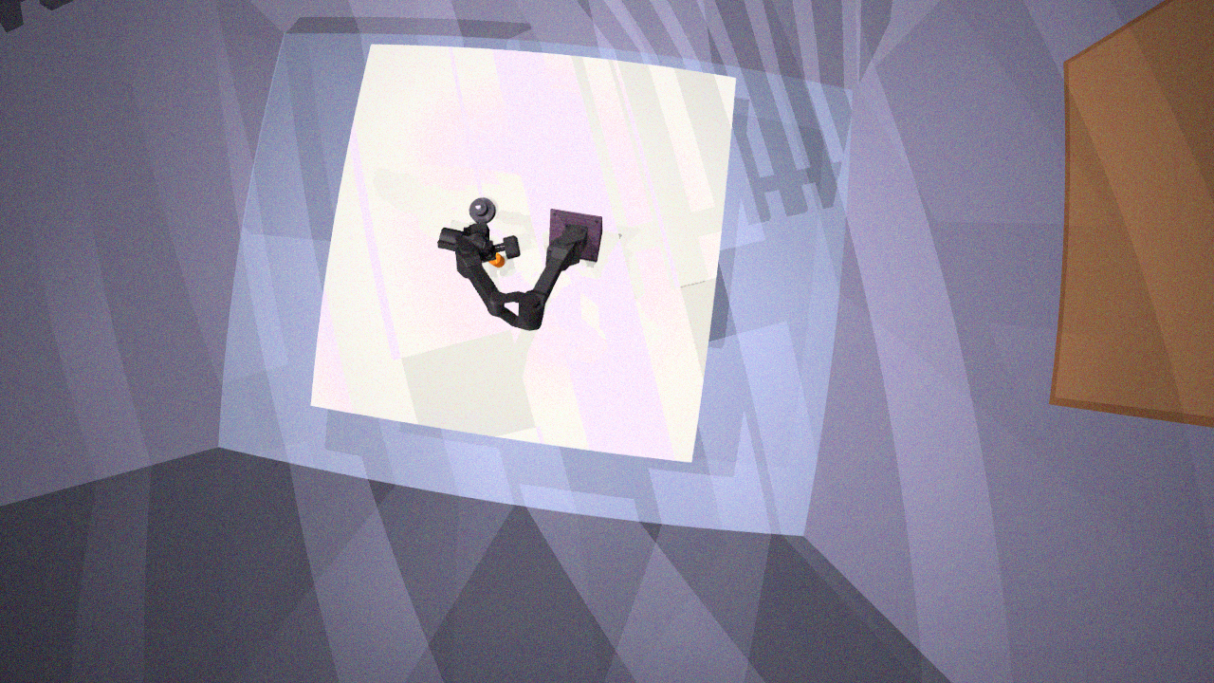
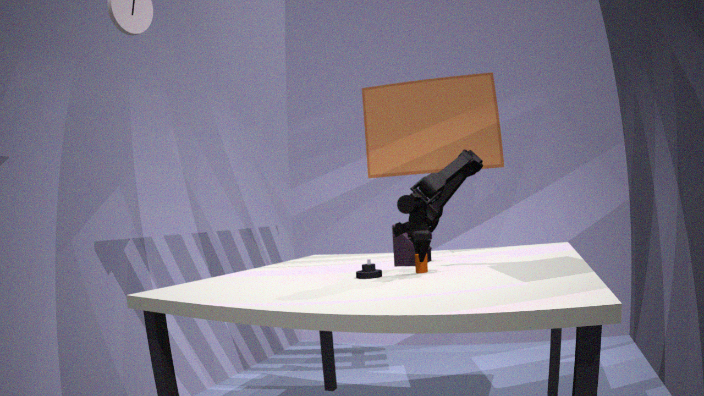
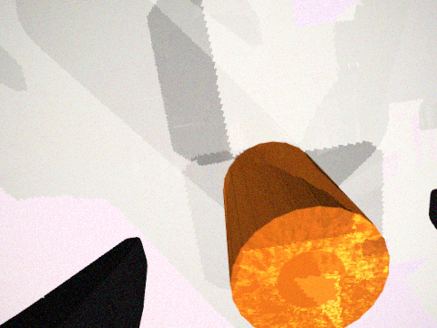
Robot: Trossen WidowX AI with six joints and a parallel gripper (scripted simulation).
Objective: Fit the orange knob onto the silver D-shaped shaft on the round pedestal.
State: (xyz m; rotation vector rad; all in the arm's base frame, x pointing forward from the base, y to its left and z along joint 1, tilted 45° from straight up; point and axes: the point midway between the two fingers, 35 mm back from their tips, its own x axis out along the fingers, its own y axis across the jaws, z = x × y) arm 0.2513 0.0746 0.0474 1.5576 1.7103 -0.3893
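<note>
The orange knob lies right at my gripper tip. Also, from my gripper tip: round pedestal (7 cm ahead, 15 cm to the right, 1 cm below).
</note>
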